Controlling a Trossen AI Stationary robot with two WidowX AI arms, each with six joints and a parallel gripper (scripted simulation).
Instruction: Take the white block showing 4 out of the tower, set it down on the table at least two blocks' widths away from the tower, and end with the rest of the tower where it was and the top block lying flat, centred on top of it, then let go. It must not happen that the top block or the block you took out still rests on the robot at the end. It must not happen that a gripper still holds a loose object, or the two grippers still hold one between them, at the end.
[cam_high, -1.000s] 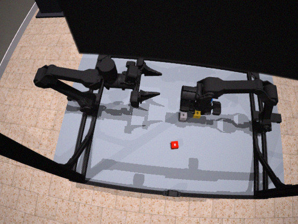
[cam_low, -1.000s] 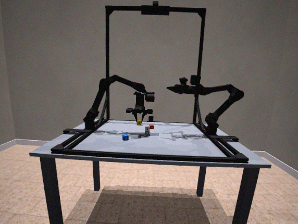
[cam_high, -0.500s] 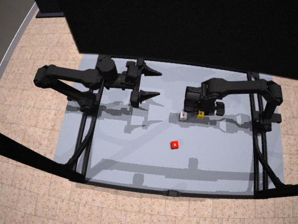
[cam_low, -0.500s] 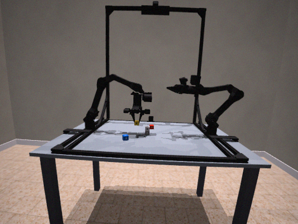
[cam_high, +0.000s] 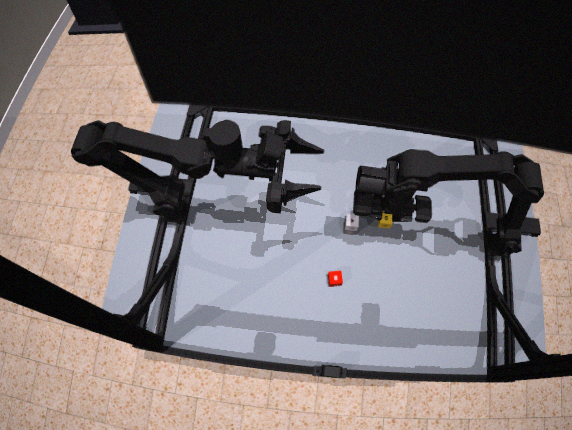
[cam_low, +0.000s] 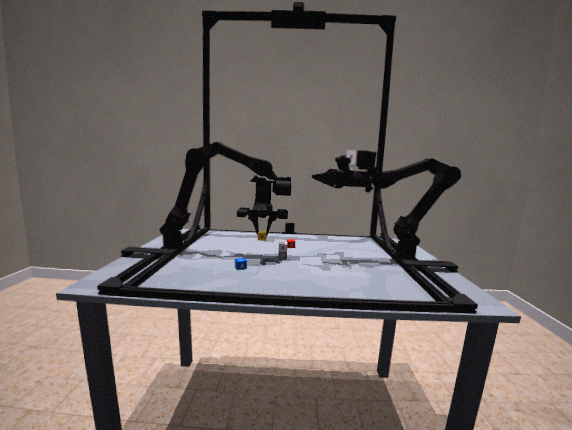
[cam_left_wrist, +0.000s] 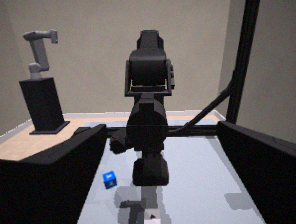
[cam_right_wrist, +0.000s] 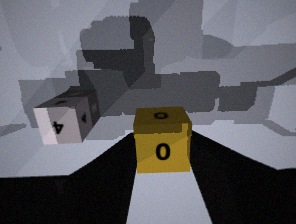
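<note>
Now: right hand 4 cm above the yellow block.
</note>
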